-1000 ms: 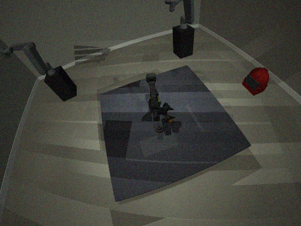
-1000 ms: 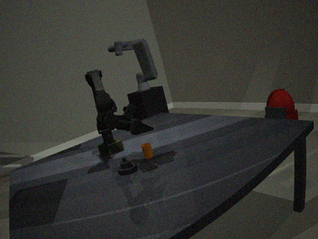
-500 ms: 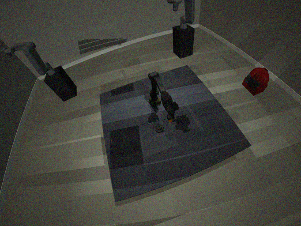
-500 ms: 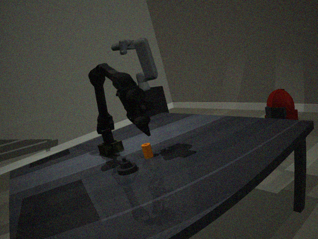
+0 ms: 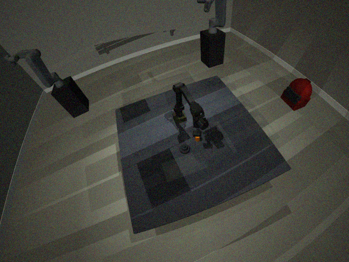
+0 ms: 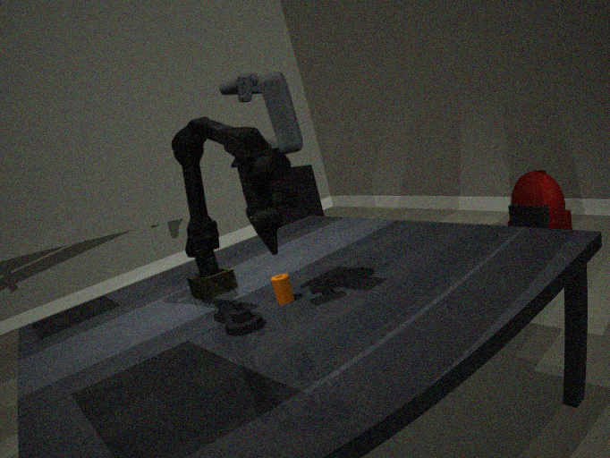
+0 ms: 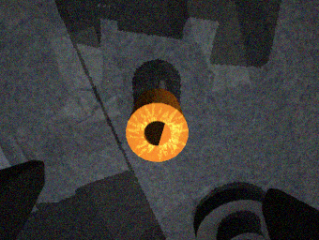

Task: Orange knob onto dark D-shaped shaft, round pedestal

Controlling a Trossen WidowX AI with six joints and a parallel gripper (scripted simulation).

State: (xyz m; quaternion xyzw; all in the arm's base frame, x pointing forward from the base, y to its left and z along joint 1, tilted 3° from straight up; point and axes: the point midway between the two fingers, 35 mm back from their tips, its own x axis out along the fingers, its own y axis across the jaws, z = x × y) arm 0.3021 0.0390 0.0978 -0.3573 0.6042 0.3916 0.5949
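Now: gripper tip 100 mm above the orange knob. Round my gripper tip: pedestal: 140 mm to the right, 100 mm below, 40 mm ahead.
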